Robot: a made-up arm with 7 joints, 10 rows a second.
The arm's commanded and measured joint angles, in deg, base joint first. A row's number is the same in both.
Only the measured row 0 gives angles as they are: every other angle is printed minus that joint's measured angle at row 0.
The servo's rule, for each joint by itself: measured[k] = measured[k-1] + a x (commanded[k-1-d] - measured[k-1]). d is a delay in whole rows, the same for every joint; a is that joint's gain. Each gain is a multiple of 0.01, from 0.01 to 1. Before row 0 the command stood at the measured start. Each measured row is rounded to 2 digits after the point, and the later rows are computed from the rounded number. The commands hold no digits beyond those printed.
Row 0, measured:
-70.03, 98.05, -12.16, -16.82, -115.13, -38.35, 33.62
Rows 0 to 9, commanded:
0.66, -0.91, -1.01, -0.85, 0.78, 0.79, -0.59
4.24, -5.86, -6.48, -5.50, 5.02, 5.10, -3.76
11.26, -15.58, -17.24, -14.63, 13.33, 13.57, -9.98
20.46, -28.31, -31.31, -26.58, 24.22, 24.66, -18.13
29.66, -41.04, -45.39, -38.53, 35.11, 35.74, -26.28
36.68, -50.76, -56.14, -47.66, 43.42, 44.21, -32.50
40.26, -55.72, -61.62, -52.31, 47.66, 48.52, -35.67
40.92, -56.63, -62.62, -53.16, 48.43, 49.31, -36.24
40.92, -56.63, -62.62, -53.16, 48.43, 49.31, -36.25
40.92, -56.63, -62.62, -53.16, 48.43, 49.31, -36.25
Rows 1 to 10, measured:
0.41, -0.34, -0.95, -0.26, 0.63, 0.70, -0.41
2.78, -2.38, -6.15, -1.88, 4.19, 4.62, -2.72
8.04, -7.26, -16.57, -5.83, 11.59, 12.59, -7.73
15.74, -15.05, -30.43, -12.26, 21.82, 23.33, -14.91
24.37, -24.67, -44.49, -20.40, 32.58, 34.37, -22.76
32.00, -34.32, -55.44, -28.85, 41.36, 43.13, -29.48
37.12, -42.24, -61.25, -36.12, 46.46, 47.93, -33.75
39.48, -47.56, -62.54, -41.40, 48.06, 49.16, -35.47
40.37, -50.92, -62.62, -45.05, 48.36, 49.29, -36.01
40.71, -53.03, -62.62, -47.56, 48.42, 49.31, -36.18
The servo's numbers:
d 0
a 0.62 0.37 0.94 0.31 0.81 0.89 0.69

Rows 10 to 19, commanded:
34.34, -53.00, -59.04, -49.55, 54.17, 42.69, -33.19
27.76, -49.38, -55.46, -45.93, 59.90, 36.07, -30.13
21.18, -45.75, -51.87, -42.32, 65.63, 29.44, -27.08
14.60, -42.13, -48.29, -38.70, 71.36, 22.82, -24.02
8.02, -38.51, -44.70, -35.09, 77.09, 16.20, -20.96
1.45, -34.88, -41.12, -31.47, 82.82, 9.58, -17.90
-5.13, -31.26, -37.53, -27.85, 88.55, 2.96, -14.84
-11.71, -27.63, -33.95, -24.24, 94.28, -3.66, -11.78
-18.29, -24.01, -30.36, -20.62, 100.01, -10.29, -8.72
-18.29, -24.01, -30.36, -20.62, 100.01, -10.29, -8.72
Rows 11 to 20, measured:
36.76, -53.02, -59.25, -48.18, 53.08, 43.42, -34.12
31.18, -51.67, -55.69, -47.48, 58.60, 36.88, -31.37
24.98, -49.48, -52.10, -45.88, 64.29, 30.26, -28.41
18.54, -46.76, -48.52, -43.65, 70.02, 23.64, -25.38
12.02, -43.71, -44.93, -41.00, 75.75, 17.02, -22.33
5.47, -40.44, -41.35, -38.05, 81.48, 10.40, -19.27
-1.10, -37.04, -37.76, -34.89, 87.21, 3.78, -16.21
-7.68, -33.56, -34.18, -31.59, 92.94, -2.84, -13.15
-14.26, -30.03, -30.59, -28.19, 98.67, -9.47, -10.09
-16.76, -27.80, -30.37, -25.84, 99.76, -10.20, -9.14

